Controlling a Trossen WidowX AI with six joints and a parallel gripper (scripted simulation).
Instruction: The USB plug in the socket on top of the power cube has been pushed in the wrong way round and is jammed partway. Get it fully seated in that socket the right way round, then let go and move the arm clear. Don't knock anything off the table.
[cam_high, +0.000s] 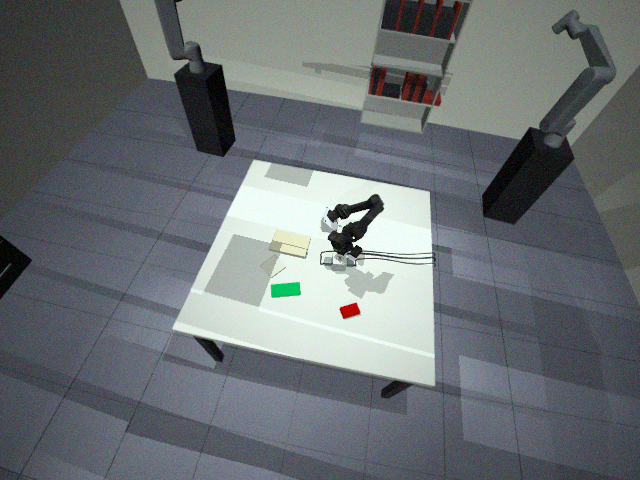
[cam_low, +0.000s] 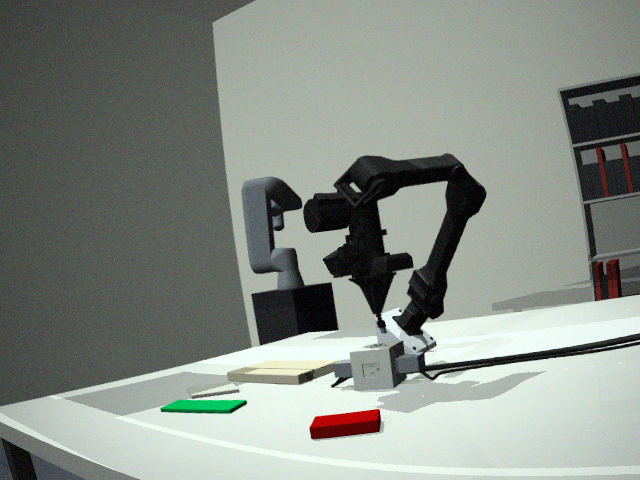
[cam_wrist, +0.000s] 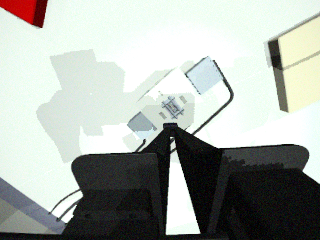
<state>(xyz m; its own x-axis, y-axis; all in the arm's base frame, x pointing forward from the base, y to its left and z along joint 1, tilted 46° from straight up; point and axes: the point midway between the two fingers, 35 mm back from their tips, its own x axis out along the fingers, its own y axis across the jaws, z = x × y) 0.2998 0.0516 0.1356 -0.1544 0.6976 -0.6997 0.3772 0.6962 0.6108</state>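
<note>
Now: the dark USB plug 2 cm below my gripper tip. Round my gripper tip: green flat block: 24 cm ahead, 25 cm to the right, 13 cm below; then tan board: 5 cm behind, 32 cm to the right, 12 cm below; then red block: 26 cm ahead, 11 cm to the left, 13 cm below.
</note>
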